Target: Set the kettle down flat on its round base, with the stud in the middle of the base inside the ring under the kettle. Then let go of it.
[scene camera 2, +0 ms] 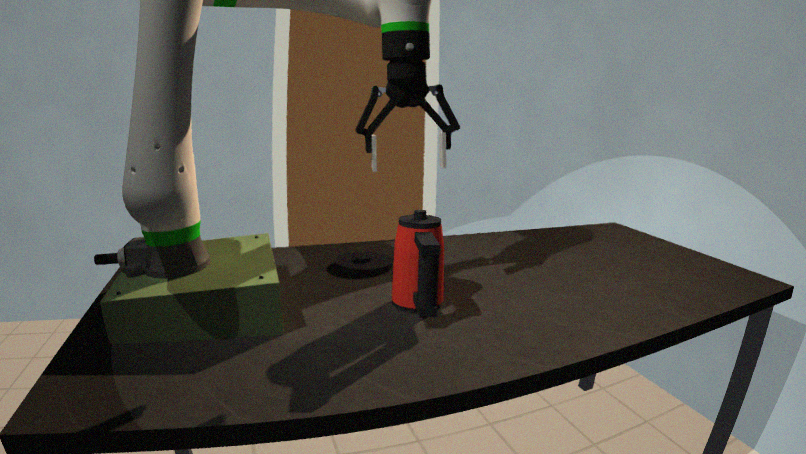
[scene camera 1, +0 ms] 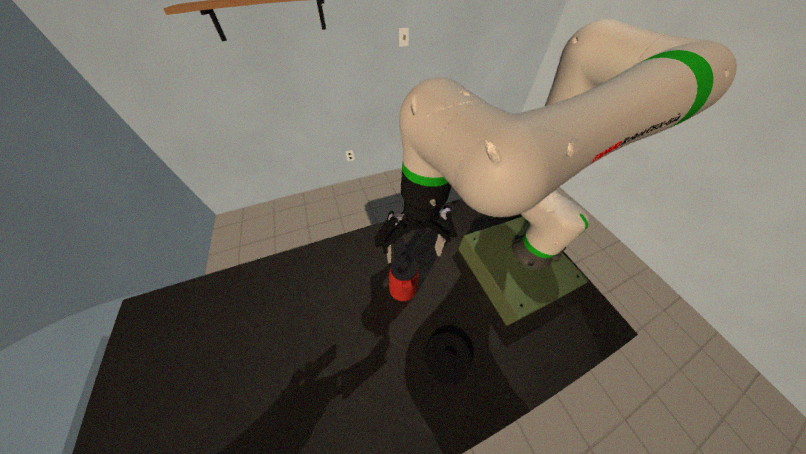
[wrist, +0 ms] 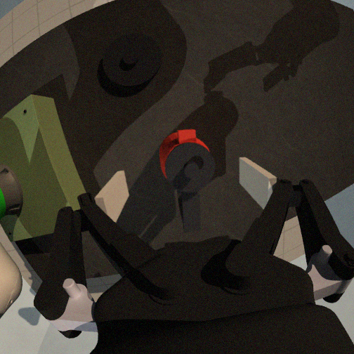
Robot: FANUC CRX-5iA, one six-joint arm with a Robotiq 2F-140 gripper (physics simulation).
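The red kettle (scene camera 1: 403,286) (scene camera 2: 403,265) (wrist: 186,155) with its dark lid stands upright on the table, apart from the base. Its black handle (scene camera 2: 427,270) (wrist: 190,212) faces scene camera 2. The ring under the kettle is hidden. The dark round base (scene camera 1: 439,363) (scene camera 2: 345,265) (wrist: 142,52) lies flat on the table between the kettle and the far edge in the scene camera 2 view; its small stud (scene camera 2: 361,259) (wrist: 129,62) shows in the middle. My gripper (scene camera 1: 414,249) (scene camera 2: 408,168) (wrist: 183,176) is wide open and empty, pointing down above the kettle, with its fingertips higher than the lid.
The green mounting block (scene camera 1: 485,281) (scene camera 2: 194,315) (wrist: 62,155) carries the arm on the table (scene camera 1: 225,349) (scene camera 2: 592,315), on the left in the scene camera 2 view. Shadows of the arm and kettle cross the table top. Walls and a brown door (scene camera 2: 349,197) stand behind.
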